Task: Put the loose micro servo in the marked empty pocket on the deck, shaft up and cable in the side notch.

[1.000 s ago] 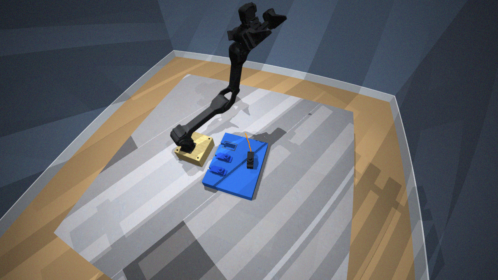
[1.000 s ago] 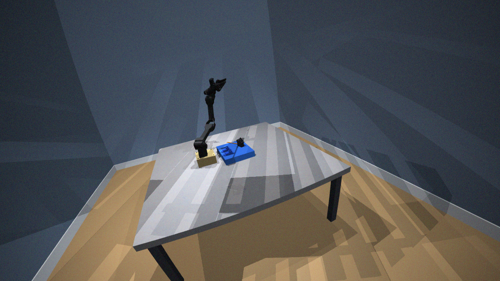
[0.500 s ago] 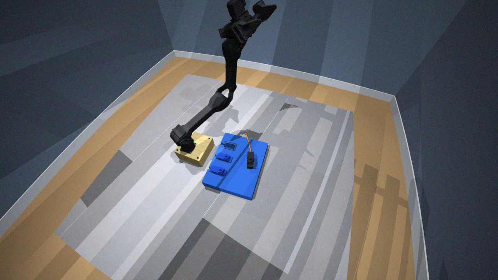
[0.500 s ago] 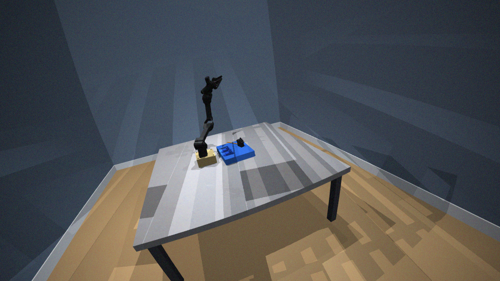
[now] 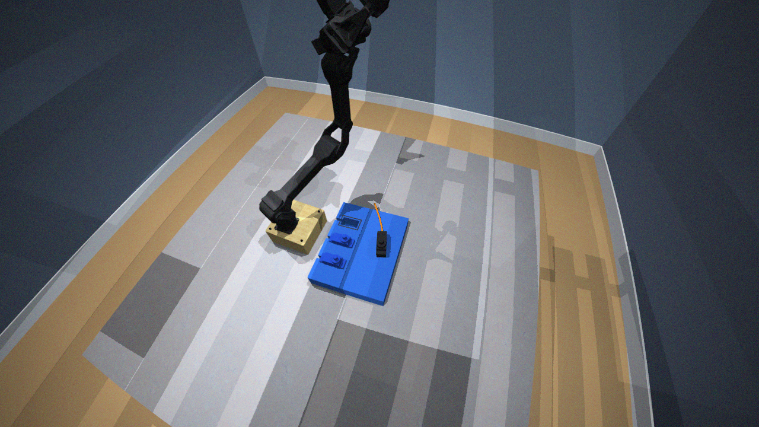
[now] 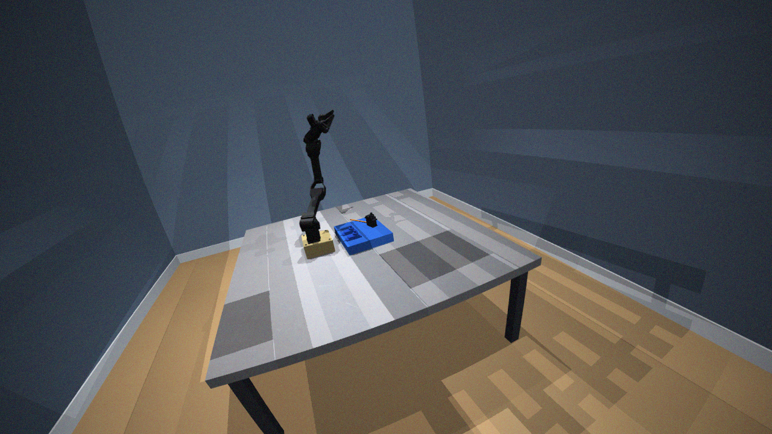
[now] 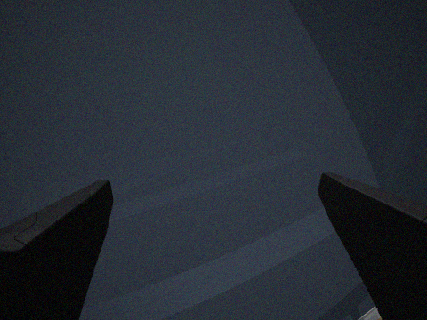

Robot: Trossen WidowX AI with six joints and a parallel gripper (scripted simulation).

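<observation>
The blue deck is 3 cm ahead of my gripper tip, 18 cm to the right of it and 64 cm below it.
</observation>
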